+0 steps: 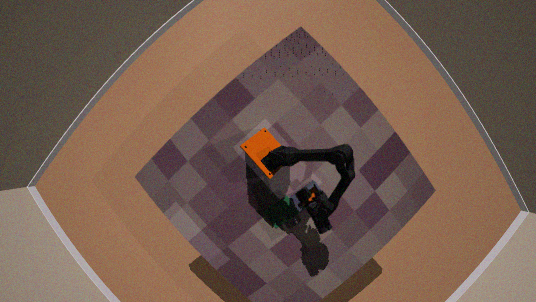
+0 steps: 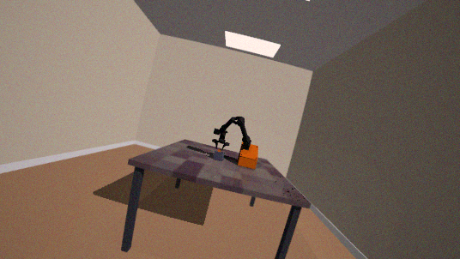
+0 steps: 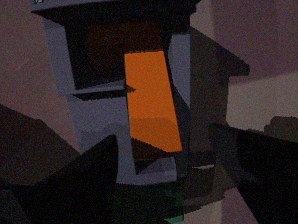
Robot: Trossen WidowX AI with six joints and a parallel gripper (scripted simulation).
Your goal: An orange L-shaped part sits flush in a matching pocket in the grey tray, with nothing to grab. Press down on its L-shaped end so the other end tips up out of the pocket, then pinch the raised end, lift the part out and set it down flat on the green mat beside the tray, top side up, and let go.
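Right now the orange L-shaped part is 20 mm behind my gripper tip, 40 mm to the left of it and 50 mm below it. The rest, counted from my gripper tip: green mat: 30 mm behind, 140 mm to the right, 110 mm below.
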